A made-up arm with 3 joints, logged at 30 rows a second.
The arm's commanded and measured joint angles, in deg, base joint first. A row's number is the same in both.
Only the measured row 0 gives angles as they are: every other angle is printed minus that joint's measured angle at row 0.
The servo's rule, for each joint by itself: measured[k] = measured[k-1] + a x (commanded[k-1-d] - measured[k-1]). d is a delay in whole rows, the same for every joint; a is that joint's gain. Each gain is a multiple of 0.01, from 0.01 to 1. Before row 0 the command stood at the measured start. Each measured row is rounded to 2 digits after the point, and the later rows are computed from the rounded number. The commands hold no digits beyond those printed.
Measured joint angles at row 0:
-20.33, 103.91, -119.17
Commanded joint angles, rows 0 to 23:
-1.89, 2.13, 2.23
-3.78, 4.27, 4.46
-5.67, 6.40, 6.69
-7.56, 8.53, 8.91
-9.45, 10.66, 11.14
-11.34, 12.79, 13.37
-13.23, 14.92, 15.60
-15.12, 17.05, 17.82
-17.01, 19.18, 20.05
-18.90, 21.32, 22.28
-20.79, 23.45, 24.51
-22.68, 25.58, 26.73
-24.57, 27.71, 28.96
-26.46, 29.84, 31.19
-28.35, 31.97, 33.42
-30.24, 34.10, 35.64
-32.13, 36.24, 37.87
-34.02, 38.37, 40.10
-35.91, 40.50, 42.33
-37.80, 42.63, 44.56
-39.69, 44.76, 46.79
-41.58, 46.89, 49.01
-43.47, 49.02, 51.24
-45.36, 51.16, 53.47
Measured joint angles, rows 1 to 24:
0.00, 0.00, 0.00
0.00, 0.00, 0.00
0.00, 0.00, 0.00
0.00, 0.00, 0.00
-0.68, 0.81, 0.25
-1.80, 2.12, 0.71
-3.19, 3.75, 1.37
-4.76, 5.57, 2.20
-6.45, 7.50, 3.18
-8.21, 9.51, 4.30
-10.02, 11.57, 5.54
-11.86, 13.65, 6.89
-13.71, 15.75, 8.34
-15.58, 17.87, 9.87
-17.46, 19.99, 11.48
-19.34, 22.11, 13.16
-21.22, 24.24, 14.90
-23.11, 26.37, 16.69
-25.00, 28.50, 18.53
-26.89, 30.63, 20.41
-28.78, 32.76, 22.33
-30.67, 34.89, 24.28
-32.56, 37.02, 26.27
-34.45, 39.15, 28.28
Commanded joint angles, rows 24 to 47:
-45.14, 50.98, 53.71
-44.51, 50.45, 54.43
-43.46, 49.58, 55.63
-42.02, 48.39, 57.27
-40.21, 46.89, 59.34
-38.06, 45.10, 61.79
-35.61, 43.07, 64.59
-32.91, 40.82, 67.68
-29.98, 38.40, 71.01
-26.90, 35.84, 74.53
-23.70, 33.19, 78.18
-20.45, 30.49, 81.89
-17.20, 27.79, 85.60
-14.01, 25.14, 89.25
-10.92, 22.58, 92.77
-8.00, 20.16, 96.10
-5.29, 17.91, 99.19
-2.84, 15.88, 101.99
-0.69, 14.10, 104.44
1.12, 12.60, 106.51
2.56, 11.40, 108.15
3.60, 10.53, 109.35
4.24, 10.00, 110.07
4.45, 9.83, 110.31
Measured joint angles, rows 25 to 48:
-36.34, 41.28, 30.32
-38.23, 43.41, 32.38
-40.12, 45.54, 34.45
-42.01, 47.68, 36.54
-43.14, 48.93, 38.43
-43.63, 49.51, 40.19
-43.57, 49.54, 41.89
-43.01, 49.10, 43.58
-42.00, 48.26, 45.31
-40.58, 47.06, 47.12
-38.79, 45.54, 49.04
-36.67, 43.75, 51.09
-34.26, 41.72, 53.28
-31.61, 39.49, 55.62
-28.76, 37.10, 58.10
-25.77, 34.59, 60.72
-22.68, 32.01, 63.46
-19.56, 29.40, 66.30
-16.45, 26.81, 69.21
-13.41, 24.28, 72.17
-10.49, 21.86, 75.14
-7.74, 19.59, 78.09
-5.20, 17.50, 80.99
-2.92, 15.64, 83.80

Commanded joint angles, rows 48 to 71:
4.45, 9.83, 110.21
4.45, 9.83, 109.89
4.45, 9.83, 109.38
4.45, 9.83, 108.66
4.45, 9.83, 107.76
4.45, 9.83, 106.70
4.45, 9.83, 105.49
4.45, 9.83, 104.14
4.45, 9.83, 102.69
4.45, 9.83, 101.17
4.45, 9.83, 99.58
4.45, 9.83, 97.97
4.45, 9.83, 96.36
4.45, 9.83, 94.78
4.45, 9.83, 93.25
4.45, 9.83, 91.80
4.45, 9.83, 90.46
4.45, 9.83, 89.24
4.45, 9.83, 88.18
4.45, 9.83, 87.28
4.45, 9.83, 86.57
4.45, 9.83, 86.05
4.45, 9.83, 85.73
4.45, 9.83, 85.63
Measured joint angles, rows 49 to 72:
-0.95, 14.03, 86.48
0.69, 12.70, 89.00
1.97, 11.67, 91.32
2.86, 10.97, 93.41
3.43, 10.54, 95.26
3.80, 10.27, 96.87
4.03, 10.10, 98.25
4.18, 10.00, 99.40
4.28, 9.94, 100.32
4.34, 9.90, 101.02
4.38, 9.87, 101.51
4.41, 9.85, 101.80
4.42, 9.84, 101.90
4.43, 9.84, 101.82
4.44, 9.84, 101.57
4.44, 9.84, 101.17
4.44, 9.84, 100.64
4.44, 9.84, 100.00
4.44, 9.84, 99.26
4.44, 9.84, 98.44
4.44, 9.84, 97.56
4.44, 9.84, 96.64
4.44, 9.84, 95.71
4.44, 9.84, 94.78

